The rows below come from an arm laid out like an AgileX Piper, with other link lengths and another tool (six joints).
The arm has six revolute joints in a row. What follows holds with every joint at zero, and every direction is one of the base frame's.
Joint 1 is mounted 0.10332 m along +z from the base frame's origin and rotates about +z.
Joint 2 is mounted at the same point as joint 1 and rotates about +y.
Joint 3 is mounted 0.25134 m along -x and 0.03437 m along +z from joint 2 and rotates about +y.
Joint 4 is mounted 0.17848 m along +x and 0.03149 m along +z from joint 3 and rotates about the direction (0.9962, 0, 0.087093).
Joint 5 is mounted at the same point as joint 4 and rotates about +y.
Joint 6 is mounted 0.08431 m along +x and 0.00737 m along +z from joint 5 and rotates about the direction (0.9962, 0, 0.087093).
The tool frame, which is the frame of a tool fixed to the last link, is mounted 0.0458 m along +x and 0.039 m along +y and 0.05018 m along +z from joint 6; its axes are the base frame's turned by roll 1.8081, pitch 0.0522 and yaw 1.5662 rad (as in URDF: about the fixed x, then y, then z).
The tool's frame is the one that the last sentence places.
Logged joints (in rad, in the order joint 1, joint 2, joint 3, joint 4, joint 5, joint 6), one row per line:
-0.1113 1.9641 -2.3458 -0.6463 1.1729 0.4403
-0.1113 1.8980 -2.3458 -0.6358 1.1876 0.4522
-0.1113 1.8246 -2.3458 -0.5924 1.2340 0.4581
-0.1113 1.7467 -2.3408 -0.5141 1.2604 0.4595
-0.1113 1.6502 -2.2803 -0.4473 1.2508 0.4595
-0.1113 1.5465 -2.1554 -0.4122 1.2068 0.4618
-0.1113 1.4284 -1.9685 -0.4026 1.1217 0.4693
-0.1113 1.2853 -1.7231 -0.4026 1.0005 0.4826
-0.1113 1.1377 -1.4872 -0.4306 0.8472 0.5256
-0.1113 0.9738 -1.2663 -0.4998 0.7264 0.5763
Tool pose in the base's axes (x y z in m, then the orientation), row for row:
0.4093 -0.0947 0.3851 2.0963 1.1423 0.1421
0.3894 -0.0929 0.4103 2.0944 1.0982 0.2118
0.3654 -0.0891 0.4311 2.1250 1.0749 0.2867
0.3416 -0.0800 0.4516 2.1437 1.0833 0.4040
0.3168 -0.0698 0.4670 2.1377 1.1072 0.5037
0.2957 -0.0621 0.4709 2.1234 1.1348 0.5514
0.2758 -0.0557 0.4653 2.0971 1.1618 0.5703
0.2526 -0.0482 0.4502 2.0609 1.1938 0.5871
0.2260 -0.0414 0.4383 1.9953 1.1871 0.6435
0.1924 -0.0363 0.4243 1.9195 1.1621 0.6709
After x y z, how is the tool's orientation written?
As a rotation vector, in radians.
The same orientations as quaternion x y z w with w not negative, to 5 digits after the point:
0.81562 0.44444 0.05529 0.36629
0.81798 0.42891 0.08272 0.37429
0.82550 0.41757 0.11137 0.36301
0.82588 0.41735 0.15564 0.34571
0.81909 0.42424 0.19300 0.33445
0.81167 0.43378 0.21077 0.32955
0.80266 0.44467 0.21828 0.33220
0.79085 0.45811 0.22529 0.33754
0.77328 0.46006 0.24939 0.35804
0.75496 0.45707 0.26387 0.38922

